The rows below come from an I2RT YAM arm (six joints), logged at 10 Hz.
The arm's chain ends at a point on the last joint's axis. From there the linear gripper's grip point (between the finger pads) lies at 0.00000 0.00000 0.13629 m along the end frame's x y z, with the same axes.
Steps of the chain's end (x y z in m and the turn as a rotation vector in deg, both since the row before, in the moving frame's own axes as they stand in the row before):
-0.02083, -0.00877, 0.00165, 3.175, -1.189, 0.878
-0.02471, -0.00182, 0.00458, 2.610, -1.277, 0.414
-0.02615, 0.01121, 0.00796, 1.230, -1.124, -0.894
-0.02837, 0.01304, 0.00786, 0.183, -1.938, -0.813
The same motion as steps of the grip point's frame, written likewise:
-0.02360, -0.01634, 0.00141, 3.175, -1.189, 0.878
-0.02772, -0.00804, 0.00440, 2.610, -1.277, 0.414
-0.02885, 0.00831, 0.00790, 1.230, -1.124, -0.894
-0.03298, 0.01264, 0.00778, 0.183, -1.938, -0.813

